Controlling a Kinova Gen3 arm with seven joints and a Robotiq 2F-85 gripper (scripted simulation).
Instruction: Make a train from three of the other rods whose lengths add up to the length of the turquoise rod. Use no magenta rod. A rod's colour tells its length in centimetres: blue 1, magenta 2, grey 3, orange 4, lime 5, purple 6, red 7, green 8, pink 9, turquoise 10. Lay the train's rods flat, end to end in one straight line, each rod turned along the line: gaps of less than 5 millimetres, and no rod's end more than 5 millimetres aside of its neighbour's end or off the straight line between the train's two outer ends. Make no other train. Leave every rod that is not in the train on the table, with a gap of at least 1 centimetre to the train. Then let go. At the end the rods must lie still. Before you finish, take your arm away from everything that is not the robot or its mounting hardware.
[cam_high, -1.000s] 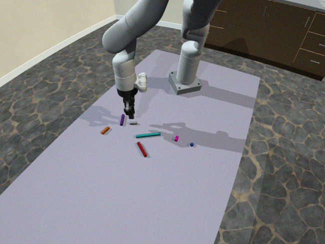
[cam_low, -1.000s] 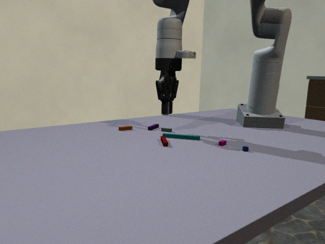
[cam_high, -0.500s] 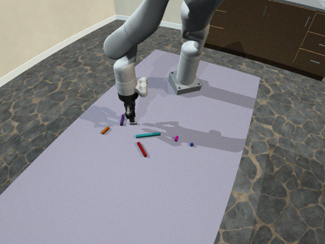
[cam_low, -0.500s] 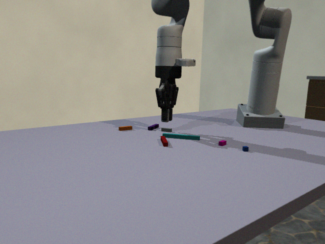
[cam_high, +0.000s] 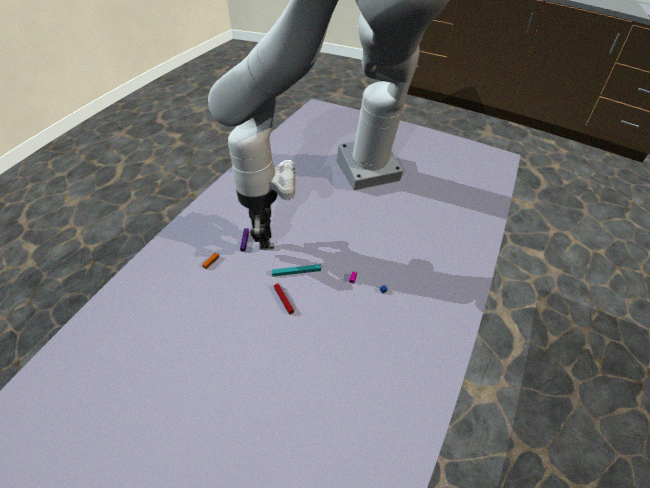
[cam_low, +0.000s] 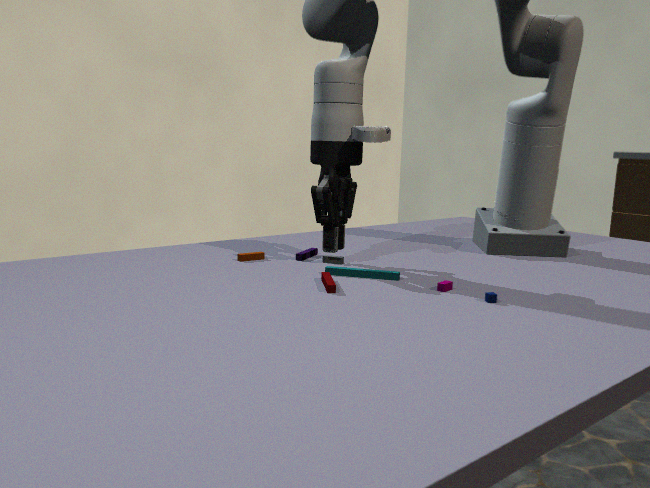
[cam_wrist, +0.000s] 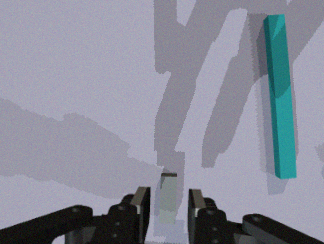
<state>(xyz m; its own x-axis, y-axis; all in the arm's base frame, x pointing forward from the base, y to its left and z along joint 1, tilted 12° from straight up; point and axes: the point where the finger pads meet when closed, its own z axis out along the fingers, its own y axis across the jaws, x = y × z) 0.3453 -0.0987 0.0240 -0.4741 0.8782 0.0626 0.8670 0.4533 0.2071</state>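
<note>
Right now the grey rod is 3 cm below my hand. Round my hand: turquoise rod: 9 cm to the left, 3 cm below, 3 cm ahead; orange rod: 9 cm to the right, 9 cm ahead, 3 cm below; purple rod: 6 cm to the right, 3 cm below, 1 cm ahead.
</note>
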